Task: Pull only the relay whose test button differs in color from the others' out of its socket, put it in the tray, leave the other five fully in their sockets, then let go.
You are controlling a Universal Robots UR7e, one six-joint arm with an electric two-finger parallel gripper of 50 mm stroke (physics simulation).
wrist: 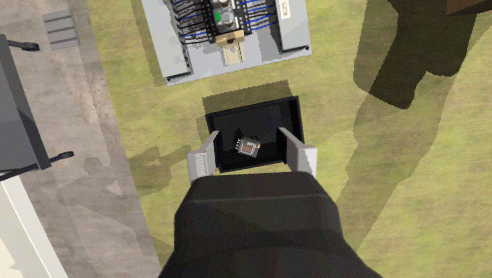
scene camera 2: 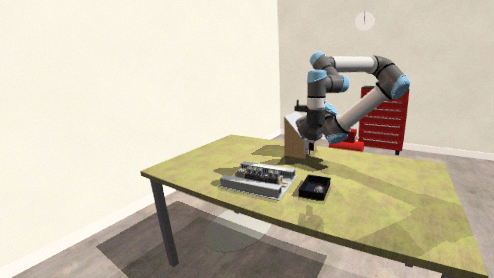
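Where they show: gripper, between the fingertips: (wrist: 249,140) (scene camera 2: 309,152); arm's base, origin of its link: (scene camera 2: 304,129).
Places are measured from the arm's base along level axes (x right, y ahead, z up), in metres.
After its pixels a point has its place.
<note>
A small clear-and-grey relay (scene camera 2: 318,189) @(x -0.221, y 0.502, z -0.139 m) (wrist: 248,146) @(x -0.219, y 0.495, z -0.135 m) with an orange spot at its edge lies in the black tray (scene camera 2: 300,194) @(x -0.156, y 0.558, z -0.149 m) (wrist: 296,112) @(x -0.171, y 0.400, z -0.134 m). It looks tipped on its side. My gripper (scene camera 2: 309,151) @(x -0.166, y 0.483, z 0.024 m) (wrist: 249,140) @(x -0.166, y 0.483, z 0.024 m) is open and empty, high above the tray, with its two fingers well apart. The socket row (scene camera 2: 262,175) (wrist: 227,20) stands on a light grey panel (wrist: 175,77) @(x -0.074, y 0.599, z -0.138 m) beside the tray. Relays with green buttons show on the row in the scene view; in the wrist view one green button (wrist: 218,17) @(x -0.015, y 0.501, z -0.090 m) shows and the rest of the row is cut off.
Two grey wiring ducts (scene camera 2: 251,187) @(x 0.056, y 0.614, z -0.131 m) (scene camera 2: 270,169) flank the socket row, with black and blue wires in the wrist view. A wooden block with a sloped top (scene camera 2: 295,137) @(x 0.023, y 0.108, z -0.030 m) stands behind the gripper on the table (scene camera 2: 380,210) @(x -0.488, y 0.547, z -0.159 m). A red drawer cabinet (scene camera 2: 382,125) stands beyond the table.
</note>
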